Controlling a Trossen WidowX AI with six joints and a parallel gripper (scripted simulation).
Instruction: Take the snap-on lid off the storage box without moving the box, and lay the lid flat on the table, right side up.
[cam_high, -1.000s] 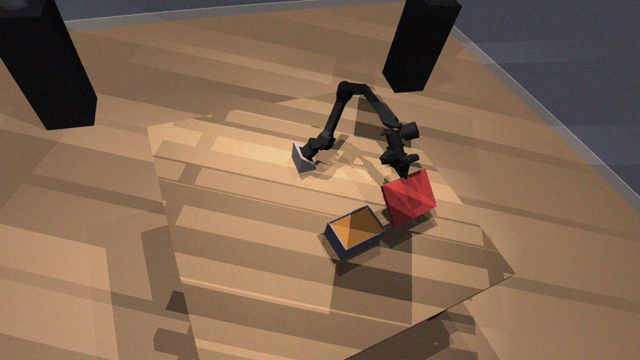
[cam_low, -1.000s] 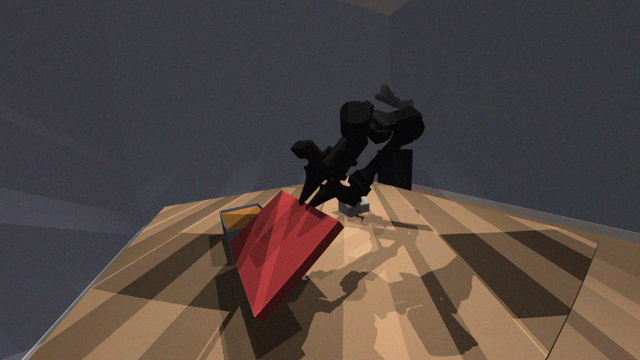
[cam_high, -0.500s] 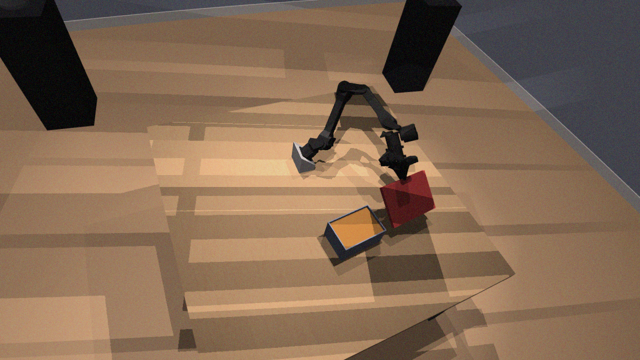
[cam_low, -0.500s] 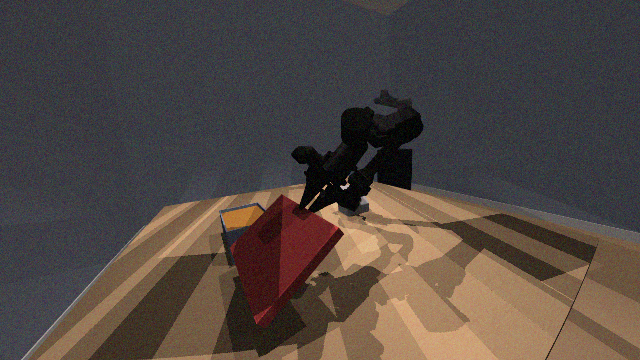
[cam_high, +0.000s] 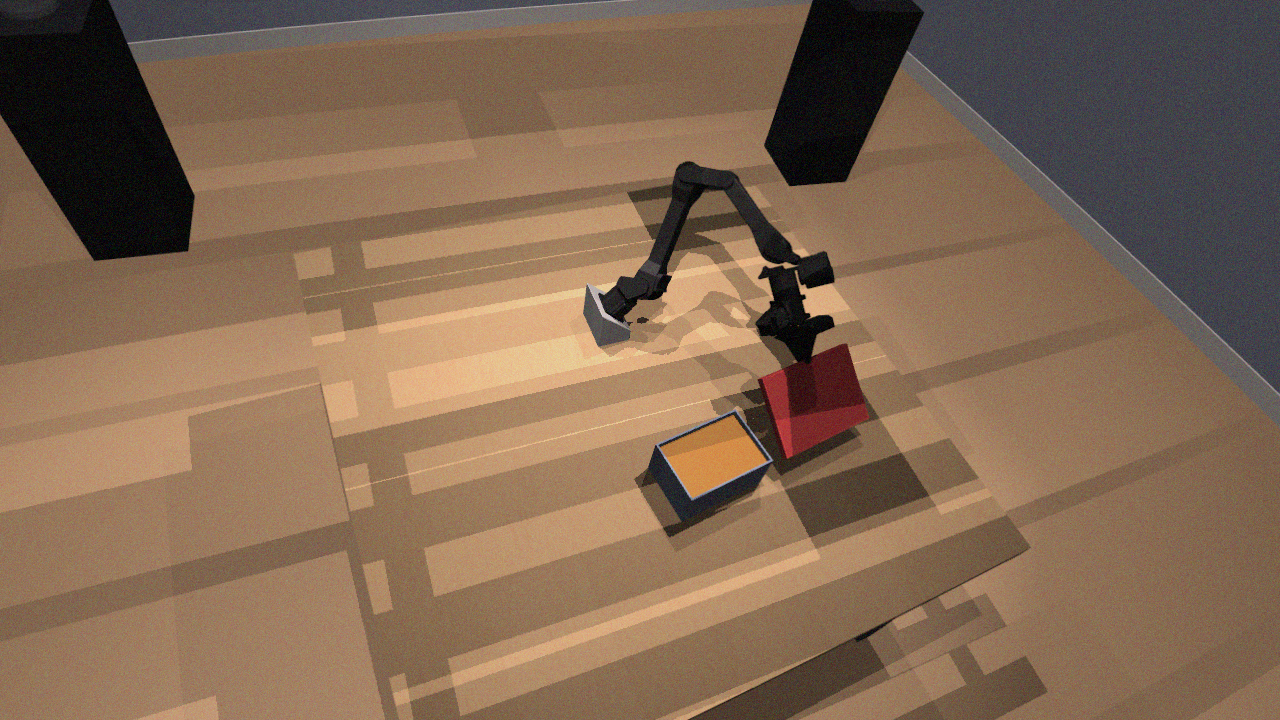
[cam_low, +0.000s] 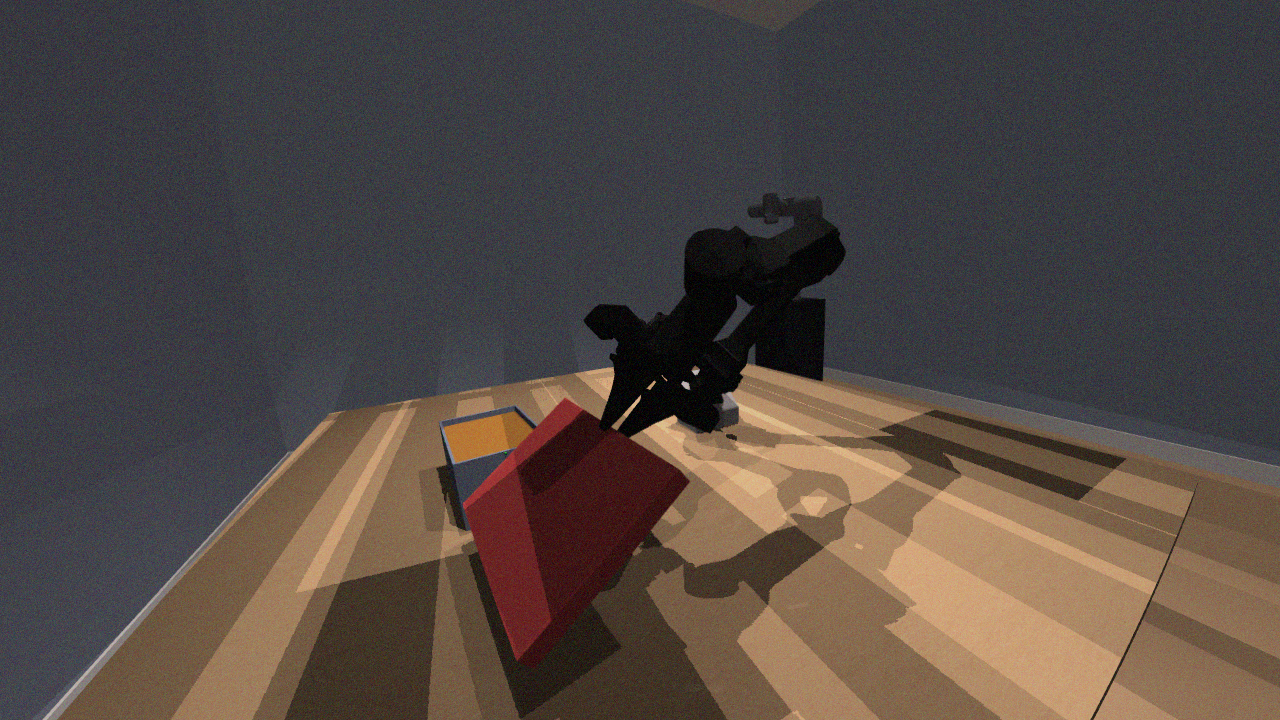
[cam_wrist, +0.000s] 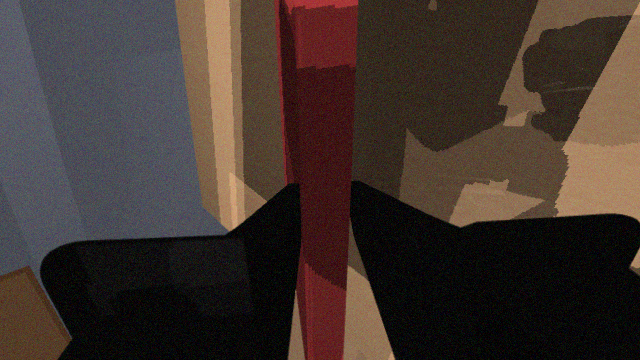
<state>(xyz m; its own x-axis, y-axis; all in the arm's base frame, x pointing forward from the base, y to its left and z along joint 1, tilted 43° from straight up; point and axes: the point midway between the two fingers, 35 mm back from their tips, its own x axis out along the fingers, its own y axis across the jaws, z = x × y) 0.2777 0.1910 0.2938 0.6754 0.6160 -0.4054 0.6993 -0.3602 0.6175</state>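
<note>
My gripper tip is 70 mm short of the red lid, 10 mm to the right of it and 40 mm above it. Round my gripper tip: storage box (140 mm ahead, 250 mm to the right, 110 mm below).
</note>
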